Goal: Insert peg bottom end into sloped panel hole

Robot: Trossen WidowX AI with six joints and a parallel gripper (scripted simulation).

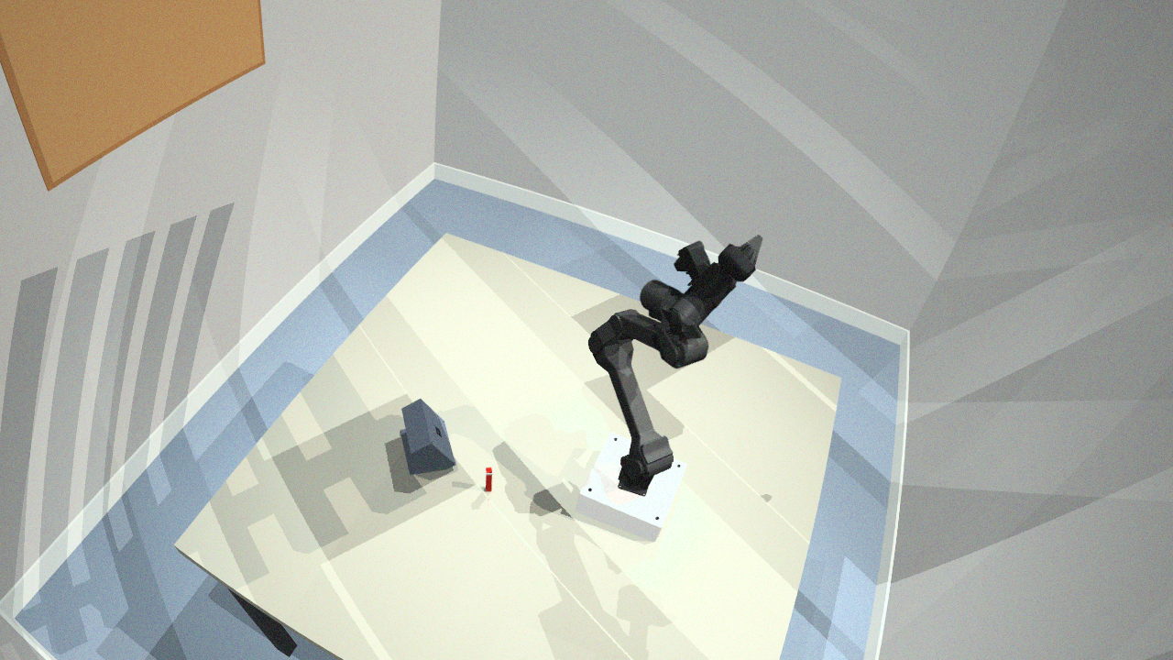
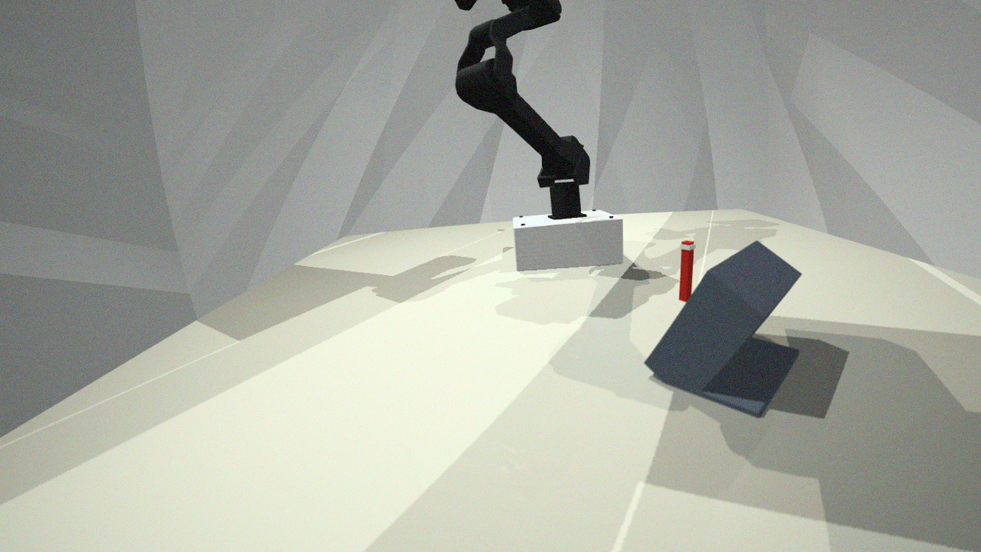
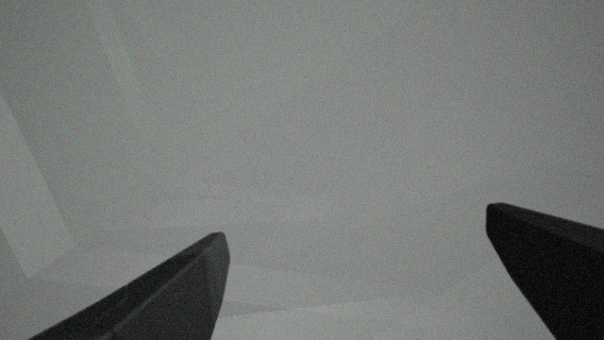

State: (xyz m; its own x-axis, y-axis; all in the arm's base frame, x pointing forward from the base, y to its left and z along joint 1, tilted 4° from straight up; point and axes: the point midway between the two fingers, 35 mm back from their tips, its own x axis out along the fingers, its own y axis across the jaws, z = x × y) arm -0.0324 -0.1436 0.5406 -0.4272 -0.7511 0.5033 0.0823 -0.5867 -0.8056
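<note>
Now: the red square peg 57 cm below my gripper tip, 39 cm ahead of it and 27 cm to the left of it. Round my gripper tip: sloped panel (58 cm below, 55 cm ahead, 22 cm to the left).
</note>
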